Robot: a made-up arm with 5 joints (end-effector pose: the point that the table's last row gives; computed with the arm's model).
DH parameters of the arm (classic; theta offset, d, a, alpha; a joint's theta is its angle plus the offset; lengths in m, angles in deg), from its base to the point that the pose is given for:
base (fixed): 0 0 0.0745 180
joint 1: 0 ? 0.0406 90
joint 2: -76.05 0 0.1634 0
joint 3: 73.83 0 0.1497 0
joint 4: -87.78 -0.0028 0 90
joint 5: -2.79 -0.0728 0 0
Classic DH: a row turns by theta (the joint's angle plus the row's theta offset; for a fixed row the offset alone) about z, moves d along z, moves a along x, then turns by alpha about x.
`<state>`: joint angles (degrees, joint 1 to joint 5).
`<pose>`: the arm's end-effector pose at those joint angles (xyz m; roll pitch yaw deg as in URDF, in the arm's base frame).
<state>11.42 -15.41 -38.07 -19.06 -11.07</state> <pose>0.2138 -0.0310 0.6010 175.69 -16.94 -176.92</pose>
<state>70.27 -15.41 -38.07 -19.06 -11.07</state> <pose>0.1200 -0.1352 0.6010 175.69 -16.94 124.23</pose>
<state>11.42 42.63 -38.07 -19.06 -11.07</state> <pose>0.4631 -0.0814 0.3466 137.19 -70.04 -146.84</pose>
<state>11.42 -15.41 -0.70 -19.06 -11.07</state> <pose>0.3073 -0.0499 0.4969 161.22 -52.53 -168.23</pose>
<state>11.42 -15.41 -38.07 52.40 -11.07</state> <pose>0.2637 -0.0411 0.5329 94.50 -76.10 -105.79</pose>
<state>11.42 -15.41 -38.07 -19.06 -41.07</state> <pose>0.2138 -0.0310 0.6010 167.71 -12.49 -146.21</pose>
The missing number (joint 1, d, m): -0.2445
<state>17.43 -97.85 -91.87 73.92 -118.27</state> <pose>-0.2126 0.0872 0.2964 -157.51 -12.98 -78.96</pose>
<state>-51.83 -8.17 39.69 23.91 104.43</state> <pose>0.2182 0.1782 0.2739 -34.02 6.57 151.46</pose>
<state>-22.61 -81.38 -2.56 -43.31 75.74</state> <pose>-0.0577 -0.0581 0.5145 143.98 10.22 126.33</pose>
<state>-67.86 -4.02 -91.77 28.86 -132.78</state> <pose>0.1059 0.0698 0.6207 163.40 16.25 21.04</pose>
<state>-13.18 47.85 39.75 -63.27 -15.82</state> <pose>0.3312 0.0572 0.1425 35.21 -59.72 -26.08</pose>
